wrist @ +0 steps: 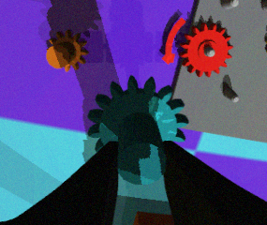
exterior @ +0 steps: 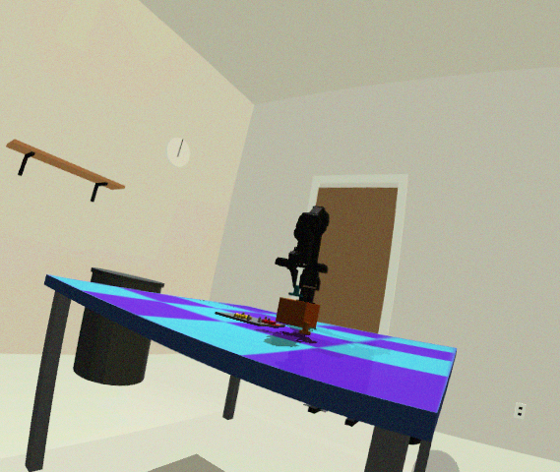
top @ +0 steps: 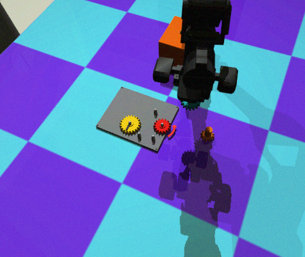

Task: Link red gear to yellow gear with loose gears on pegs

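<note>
The small orange gear lies 7 cm to the left of my gripper tip and 13 cm below it. Also, from my gripper tip: yellow gear (10 cm ahead, 14 cm to the right, 13 cm below); then teal gear (1 cm below); then red arrow (5 cm ahead, 2 cm to the right, 14 cm below).
</note>
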